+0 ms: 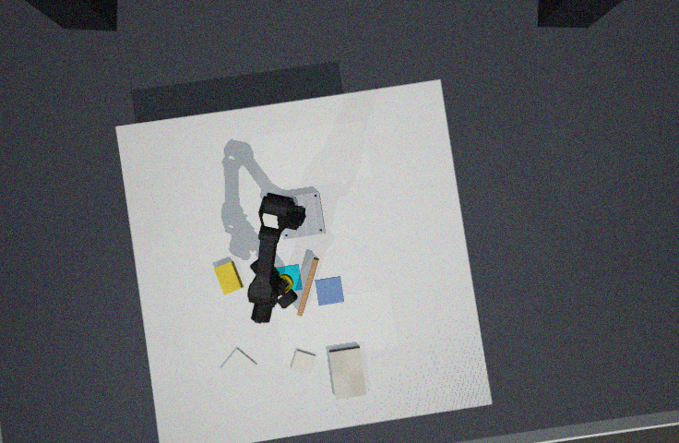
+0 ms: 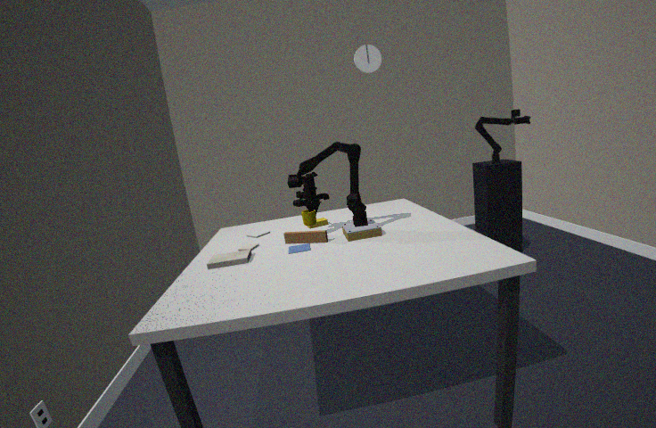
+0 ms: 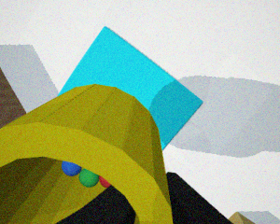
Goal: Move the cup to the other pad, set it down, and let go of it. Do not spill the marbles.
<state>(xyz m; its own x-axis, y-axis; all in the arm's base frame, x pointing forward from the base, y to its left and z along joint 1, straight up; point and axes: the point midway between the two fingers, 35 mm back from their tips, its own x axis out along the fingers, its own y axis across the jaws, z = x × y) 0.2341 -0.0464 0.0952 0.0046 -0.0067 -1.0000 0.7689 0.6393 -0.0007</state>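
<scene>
Right now my gripper tip is 2 cm short of the cyan pad, 2 cm to the right of it and 11 cm above it. From my gripper tip the other things lie so: green marble 1 cm ahead, 3 cm to the left, 2 cm below; then yellow cup 2 cm ahead, 2 cm to the left; then wooden bar 4 cm ahead, 10 cm to the left, 9 cm below.
</scene>
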